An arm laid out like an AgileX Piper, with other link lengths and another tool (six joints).
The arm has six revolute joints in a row. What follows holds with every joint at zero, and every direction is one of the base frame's.
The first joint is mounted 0.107 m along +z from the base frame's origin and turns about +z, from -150 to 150 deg.
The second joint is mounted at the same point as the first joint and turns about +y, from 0 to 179.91 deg.
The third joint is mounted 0.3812 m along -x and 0.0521 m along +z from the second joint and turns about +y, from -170 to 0 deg.
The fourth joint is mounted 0.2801 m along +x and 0.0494 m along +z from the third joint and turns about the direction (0.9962, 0, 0.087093), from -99.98 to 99.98 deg.
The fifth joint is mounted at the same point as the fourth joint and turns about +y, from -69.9 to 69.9 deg.
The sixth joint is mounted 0.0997 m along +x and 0.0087 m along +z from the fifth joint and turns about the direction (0.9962, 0, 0.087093), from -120 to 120 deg.
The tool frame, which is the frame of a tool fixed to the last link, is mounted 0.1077 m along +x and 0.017 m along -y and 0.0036 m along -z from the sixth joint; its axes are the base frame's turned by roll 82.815, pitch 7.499 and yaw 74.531 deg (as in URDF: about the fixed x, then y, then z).
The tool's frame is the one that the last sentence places.
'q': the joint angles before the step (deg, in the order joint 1, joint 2, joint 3, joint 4, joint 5, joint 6). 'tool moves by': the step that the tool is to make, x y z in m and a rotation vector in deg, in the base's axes. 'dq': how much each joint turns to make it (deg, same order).
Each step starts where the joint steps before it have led.
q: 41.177 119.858 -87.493 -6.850 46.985 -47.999
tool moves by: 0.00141 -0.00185 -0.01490 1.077 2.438 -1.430
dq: -1.041 1.404 -0.001 3.020 -0.327 -1.044
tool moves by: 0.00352 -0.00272 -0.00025 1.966 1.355 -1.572
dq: -1.252 0.102 -0.342 3.053 0.000 -1.183
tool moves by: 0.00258 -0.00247 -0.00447 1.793 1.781 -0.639
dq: -1.321 0.452 -0.132 3.577 0.001 -2.480
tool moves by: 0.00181 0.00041 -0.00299 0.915 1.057 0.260
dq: -0.656 0.529 -0.489 2.109 0.346 -1.978
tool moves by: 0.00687 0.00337 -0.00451 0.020 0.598 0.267
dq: -0.333 1.555 -2.176 0.593 1.147 -0.818
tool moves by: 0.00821 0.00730 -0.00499 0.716 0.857 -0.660
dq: -0.240 2.026 -3.023 1.156 1.268 0.000
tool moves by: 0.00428 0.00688 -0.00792 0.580 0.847 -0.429
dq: 0.000 1.763 -1.919 1.057 0.499 0.001
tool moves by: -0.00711 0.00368 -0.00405 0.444 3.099 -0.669
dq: -0.001 0.790 -1.113 2.260 2.587 -0.001
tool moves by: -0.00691 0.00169 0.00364 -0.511 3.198 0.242
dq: 0.001 0.570 -2.321 1.229 4.711 0.000
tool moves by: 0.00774 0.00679 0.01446 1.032 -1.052 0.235
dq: -0.001 0.094 -3.055 0.097 1.532 -0.001
